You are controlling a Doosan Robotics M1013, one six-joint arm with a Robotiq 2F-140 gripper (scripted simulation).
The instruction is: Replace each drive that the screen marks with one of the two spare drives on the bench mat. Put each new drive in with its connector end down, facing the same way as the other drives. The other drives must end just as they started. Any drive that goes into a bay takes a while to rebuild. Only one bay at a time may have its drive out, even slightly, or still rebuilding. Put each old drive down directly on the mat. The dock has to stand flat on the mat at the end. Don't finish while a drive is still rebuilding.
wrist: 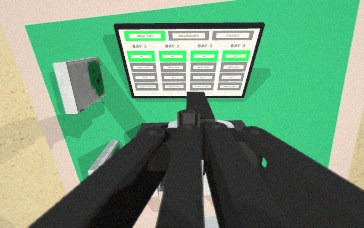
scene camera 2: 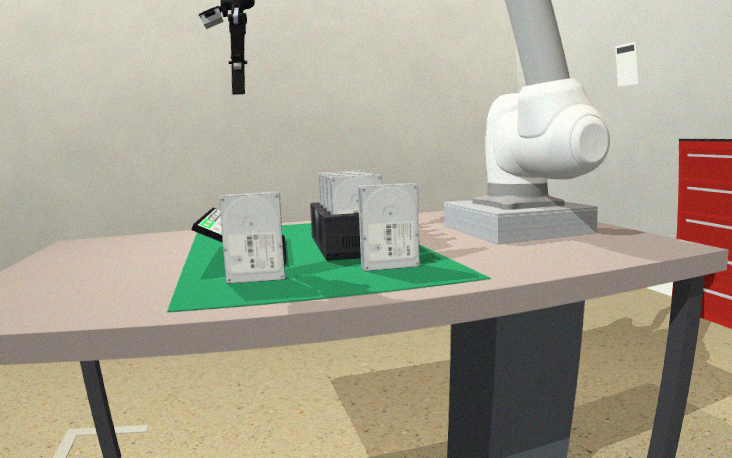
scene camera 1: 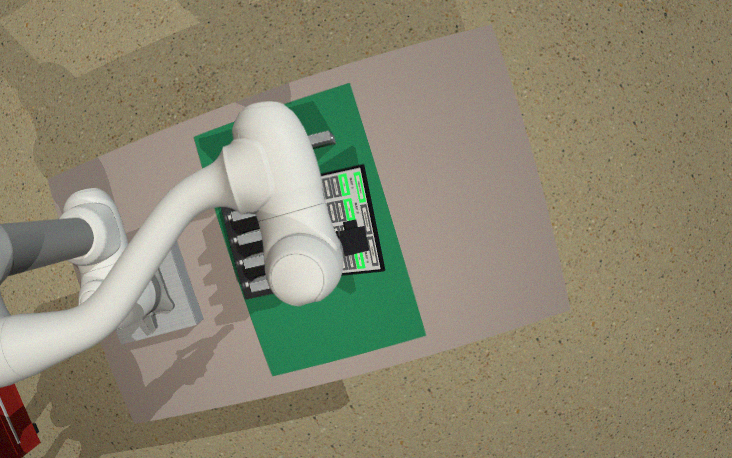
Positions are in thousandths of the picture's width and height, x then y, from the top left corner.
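There is a green mat (wrist: 809, 406) that I can see, and along with the mat I see my own gripper (wrist: 537, 467).
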